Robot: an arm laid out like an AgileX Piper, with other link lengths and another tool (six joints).
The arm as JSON. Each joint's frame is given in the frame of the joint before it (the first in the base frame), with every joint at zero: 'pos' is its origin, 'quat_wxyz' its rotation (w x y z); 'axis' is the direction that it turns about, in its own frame. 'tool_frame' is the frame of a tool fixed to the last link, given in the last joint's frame.
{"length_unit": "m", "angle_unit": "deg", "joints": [
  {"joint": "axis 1", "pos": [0.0, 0.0, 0.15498], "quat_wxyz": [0.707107, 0.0, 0.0, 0.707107], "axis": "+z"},
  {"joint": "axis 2", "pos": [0.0, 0.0, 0.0], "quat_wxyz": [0.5, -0.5, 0.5, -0.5], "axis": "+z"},
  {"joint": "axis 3", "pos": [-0.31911, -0.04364, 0.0], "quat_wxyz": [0.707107, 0.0, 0.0, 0.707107], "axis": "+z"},
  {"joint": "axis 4", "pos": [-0.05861, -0.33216, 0.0], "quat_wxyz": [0.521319, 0.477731, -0.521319, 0.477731], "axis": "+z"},
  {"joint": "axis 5", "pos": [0.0, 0.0, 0.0], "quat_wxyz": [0.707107, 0.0, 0.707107, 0.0], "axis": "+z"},
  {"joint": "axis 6", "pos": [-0.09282, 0.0, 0.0], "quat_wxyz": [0.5, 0.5, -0.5, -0.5], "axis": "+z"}
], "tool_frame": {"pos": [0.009, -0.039, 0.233], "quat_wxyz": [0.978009, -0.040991, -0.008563, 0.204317]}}
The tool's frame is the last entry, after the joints.
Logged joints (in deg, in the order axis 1, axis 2, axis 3, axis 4, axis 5, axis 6), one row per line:
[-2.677 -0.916 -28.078 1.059 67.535 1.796]
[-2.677 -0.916 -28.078 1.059 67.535 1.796]
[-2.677 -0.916 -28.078 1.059 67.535 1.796]
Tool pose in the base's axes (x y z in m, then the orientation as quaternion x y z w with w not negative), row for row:
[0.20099 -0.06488 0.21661 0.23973 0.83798 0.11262 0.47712]
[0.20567 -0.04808 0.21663 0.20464 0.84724 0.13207 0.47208]
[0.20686 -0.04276 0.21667 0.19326 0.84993 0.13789 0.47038]
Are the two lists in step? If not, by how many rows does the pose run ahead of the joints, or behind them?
The pose runs 2 rows behind the joints: the pose in row i belongs to the joints in row i - 2.
